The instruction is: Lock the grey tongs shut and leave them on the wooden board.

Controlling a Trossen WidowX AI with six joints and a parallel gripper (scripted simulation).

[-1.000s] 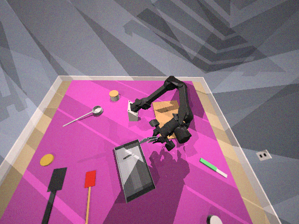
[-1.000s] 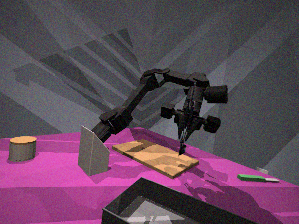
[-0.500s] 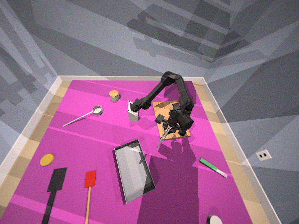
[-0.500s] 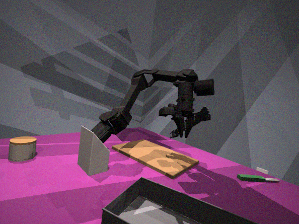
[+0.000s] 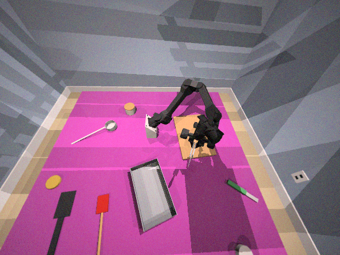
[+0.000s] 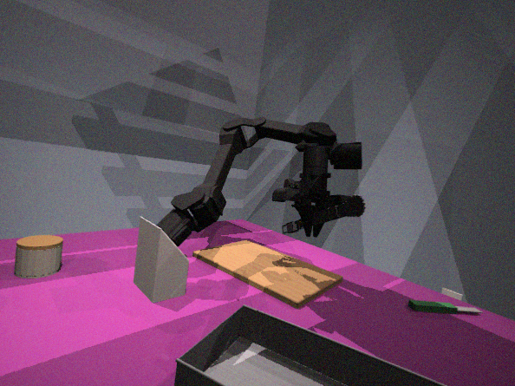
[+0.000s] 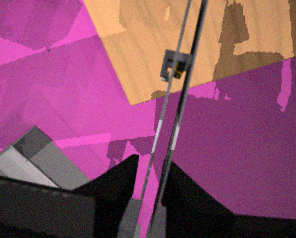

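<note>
The wooden board is 16 cm behind my gripper tip, 14 cm below it and 8 cm to the left of it. The rest, counted from my gripper tip: green-handled knife: 26 cm to the left, 26 cm ahead, 14 cm below; roasting tin: 27 cm to the right, 16 cm ahead, 12 cm below; yellow piece: 5 cm behind, 3 cm to the left, 1 cm above.
</note>
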